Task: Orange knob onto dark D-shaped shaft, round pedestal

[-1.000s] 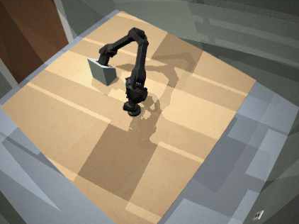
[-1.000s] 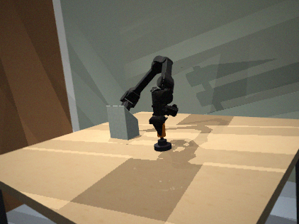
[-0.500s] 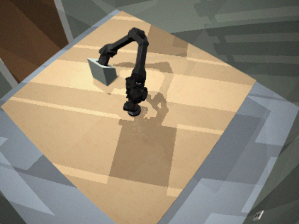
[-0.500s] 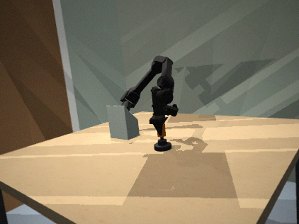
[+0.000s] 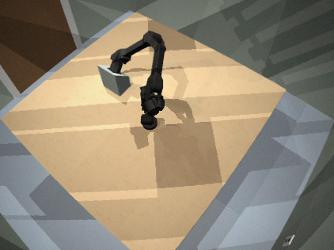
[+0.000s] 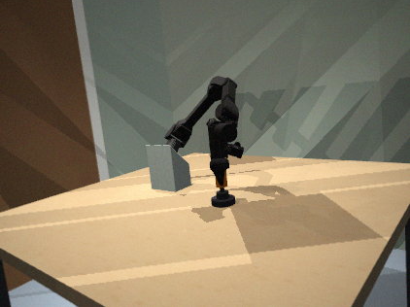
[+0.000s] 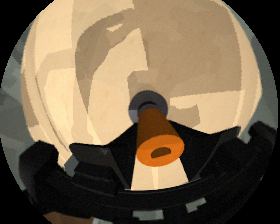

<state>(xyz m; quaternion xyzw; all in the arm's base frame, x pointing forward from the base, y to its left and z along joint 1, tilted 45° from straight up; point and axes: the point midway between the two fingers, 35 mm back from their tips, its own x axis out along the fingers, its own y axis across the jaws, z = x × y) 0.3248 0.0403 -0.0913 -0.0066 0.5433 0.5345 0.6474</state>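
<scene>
Right now the orange knob is 2 cm above my gripper tip. Round my gripper tip: dark round pedestal: 4 cm below.
</scene>
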